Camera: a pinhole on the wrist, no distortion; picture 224 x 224 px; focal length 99.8 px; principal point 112.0 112.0 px. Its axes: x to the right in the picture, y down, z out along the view. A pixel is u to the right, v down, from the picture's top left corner.
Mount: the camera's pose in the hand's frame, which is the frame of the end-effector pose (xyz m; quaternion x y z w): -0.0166 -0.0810 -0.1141 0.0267 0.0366 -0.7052 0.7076
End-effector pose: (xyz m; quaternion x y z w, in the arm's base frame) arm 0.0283 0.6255 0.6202 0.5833 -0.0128 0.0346 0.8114
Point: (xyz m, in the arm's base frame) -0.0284 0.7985 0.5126
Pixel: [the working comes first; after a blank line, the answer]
In the camera's frame: -0.0305 -0.0381 -0.0889

behind the camera
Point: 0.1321 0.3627 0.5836
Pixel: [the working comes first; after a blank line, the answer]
In the camera's frame: 0.0128 0.1020 0.3575

116 140
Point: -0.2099 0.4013 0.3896
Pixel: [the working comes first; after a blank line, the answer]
In the camera's frame: 0.1676 -0.2485 0.2609

176 17
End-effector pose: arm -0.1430 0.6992 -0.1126 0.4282 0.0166 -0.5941 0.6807
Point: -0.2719 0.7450 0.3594
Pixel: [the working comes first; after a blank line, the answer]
In the camera's frame: -0.2774 -0.3137 0.4204

46 38
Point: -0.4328 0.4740 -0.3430
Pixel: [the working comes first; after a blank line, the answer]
In the camera's frame: 0.2486 0.2284 0.2715

203 196
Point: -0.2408 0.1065 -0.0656
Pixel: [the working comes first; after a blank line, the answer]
In the camera's frame: -0.1177 0.4265 0.5462

91 190
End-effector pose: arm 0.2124 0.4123 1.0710 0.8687 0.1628 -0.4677 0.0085
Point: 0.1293 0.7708 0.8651
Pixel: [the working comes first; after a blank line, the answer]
In the camera's frame: 0.2327 0.2364 0.2625

200 202
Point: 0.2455 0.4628 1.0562
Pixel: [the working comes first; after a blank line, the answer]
In the camera's frame: -0.0523 0.0584 0.0837

50 182
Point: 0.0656 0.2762 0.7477
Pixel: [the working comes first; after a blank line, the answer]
In the camera's frame: -0.2495 0.1628 0.4192

53 151
